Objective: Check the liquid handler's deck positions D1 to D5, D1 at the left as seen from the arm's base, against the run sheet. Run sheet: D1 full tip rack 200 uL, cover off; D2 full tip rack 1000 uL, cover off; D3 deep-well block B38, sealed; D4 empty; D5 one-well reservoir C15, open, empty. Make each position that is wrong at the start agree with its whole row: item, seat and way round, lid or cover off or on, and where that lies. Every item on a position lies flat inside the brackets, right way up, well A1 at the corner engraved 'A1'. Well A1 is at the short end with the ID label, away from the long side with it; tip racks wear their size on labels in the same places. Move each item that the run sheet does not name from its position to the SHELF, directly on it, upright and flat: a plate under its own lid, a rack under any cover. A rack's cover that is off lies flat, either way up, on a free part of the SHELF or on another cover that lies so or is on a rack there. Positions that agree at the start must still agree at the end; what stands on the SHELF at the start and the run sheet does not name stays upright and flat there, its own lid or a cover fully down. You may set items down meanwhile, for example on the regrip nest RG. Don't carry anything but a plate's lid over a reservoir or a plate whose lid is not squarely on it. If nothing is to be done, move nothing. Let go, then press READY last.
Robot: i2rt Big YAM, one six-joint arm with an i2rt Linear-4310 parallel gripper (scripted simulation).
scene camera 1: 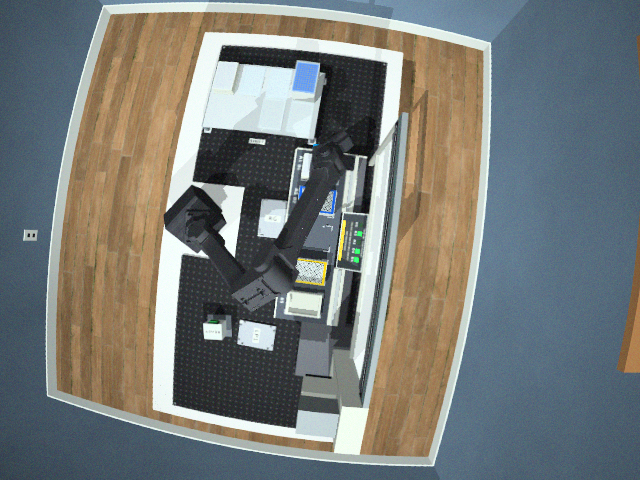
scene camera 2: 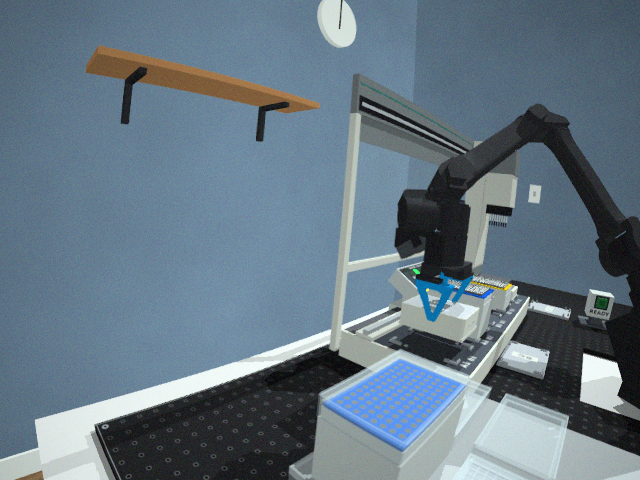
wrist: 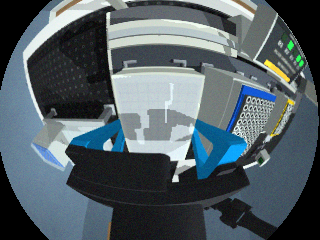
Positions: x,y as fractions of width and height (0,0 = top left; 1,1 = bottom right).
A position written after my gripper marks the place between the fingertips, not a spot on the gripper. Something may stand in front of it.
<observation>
I see my gripper (scene camera 2: 0.69,0.66), a yellow-rimmed tip rack (scene camera 1: 0.49,0.57), a blue-rimmed tip rack (scene camera 2: 0.74,0.62), a white deep-well block (scene camera 2: 0.71,0.67), a clear cover (scene camera 2: 0.61,0.85), a white reservoir (scene camera 1: 0.47,0.63), a clear cover (scene camera 1: 0.43,0.23), a clear cover (scene camera 2: 0.75,0.82) and a shelf (scene camera 1: 0.37,0.23).
The blue-rimmed tip rack shows as well in the wrist view (wrist: 0.73,0.43). The white deep-well block shows as well in the wrist view (wrist: 0.50,0.44). My gripper also shows in the wrist view (wrist: 0.50,0.51).
</observation>
